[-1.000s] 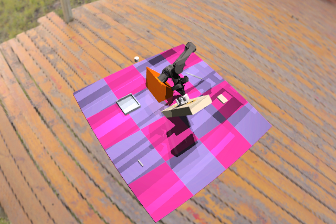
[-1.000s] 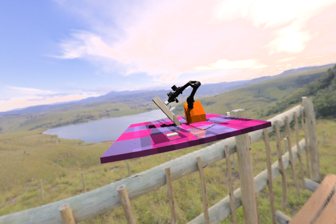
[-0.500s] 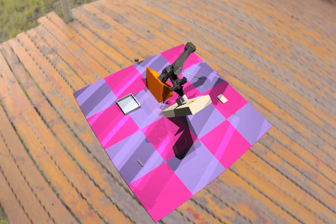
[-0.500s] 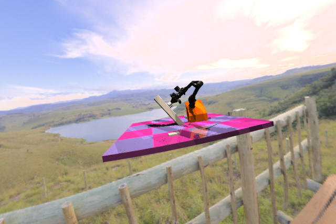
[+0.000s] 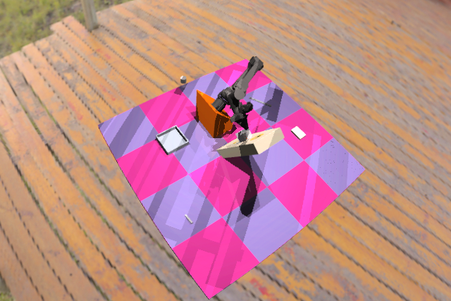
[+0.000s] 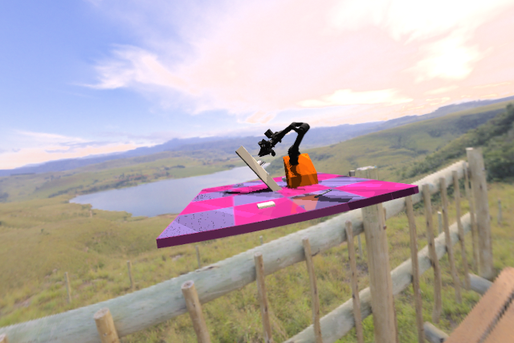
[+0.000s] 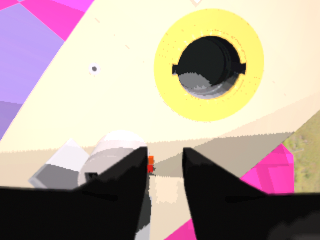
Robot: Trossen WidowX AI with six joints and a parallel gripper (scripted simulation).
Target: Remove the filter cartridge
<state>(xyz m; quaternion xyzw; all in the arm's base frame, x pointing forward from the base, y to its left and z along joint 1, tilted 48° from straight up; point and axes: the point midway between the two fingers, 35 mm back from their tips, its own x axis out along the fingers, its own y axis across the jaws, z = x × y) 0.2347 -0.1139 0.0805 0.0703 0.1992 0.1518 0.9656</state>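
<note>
My gripper tip is now 50 mm above the round filter cartridge and 10 mm to the right of it. The rest, counted from my gripper tip: white block (440 mm to the left, 270 mm below, 100 mm ahead); then grey square tray (350 mm behind, 270 mm below, 260 mm to the right); then short stick (490 mm to the right, 270 mm below, 130 mm ahead).
</note>
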